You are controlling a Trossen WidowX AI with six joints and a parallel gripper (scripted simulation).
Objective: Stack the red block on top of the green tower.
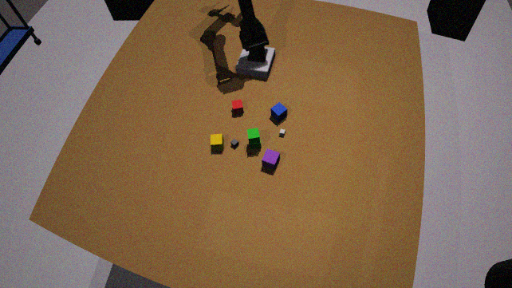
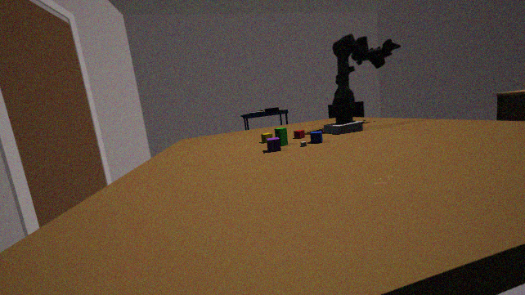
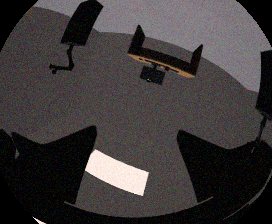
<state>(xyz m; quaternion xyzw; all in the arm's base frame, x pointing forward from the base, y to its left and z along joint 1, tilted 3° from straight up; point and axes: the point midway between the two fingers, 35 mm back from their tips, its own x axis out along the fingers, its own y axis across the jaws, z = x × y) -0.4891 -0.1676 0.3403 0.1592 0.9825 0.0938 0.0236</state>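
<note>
My gripper tip is 730 mm short of the red block, 380 mm above it and 150 mm to the right of it. From my gripper tip the other things lie so: small white cube: 790 mm ahead, 390 mm below, 310 mm to the left; then yellow cube: 870 mm ahead, 380 mm below, 120 mm to the left; then blue cube: 730 mm ahead, 370 mm below, 290 mm to the left.
</note>
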